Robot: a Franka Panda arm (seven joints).
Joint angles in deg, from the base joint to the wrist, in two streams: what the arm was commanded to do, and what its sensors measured. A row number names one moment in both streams.
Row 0, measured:
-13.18, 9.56, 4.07, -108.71, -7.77, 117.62, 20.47
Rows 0 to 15, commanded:
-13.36, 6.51, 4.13, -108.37, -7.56, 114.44, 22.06
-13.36, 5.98, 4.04, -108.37, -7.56, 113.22, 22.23
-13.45, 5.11, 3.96, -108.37, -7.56, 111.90, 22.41
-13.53, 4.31, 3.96, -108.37, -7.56, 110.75, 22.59
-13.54, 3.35, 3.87, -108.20, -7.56, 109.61, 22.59
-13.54, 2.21, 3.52, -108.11, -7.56, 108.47, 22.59
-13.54, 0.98, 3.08, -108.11, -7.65, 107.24, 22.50
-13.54, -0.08, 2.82, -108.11, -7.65, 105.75, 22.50
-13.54, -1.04, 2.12, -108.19, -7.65, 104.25, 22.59
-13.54, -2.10, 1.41, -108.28, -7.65, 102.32, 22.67
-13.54, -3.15, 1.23, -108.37, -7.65, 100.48, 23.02
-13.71, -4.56, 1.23, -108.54, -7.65, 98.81, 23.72
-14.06, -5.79, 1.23, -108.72, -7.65, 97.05, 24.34
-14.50, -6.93, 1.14, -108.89, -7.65, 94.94, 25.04
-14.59, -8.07, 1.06, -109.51, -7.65, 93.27, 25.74
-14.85, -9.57, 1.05, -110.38, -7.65, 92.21, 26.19
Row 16, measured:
-14.00, -5.23, 0.80, -108.01, -7.77, 95.80, 23.80
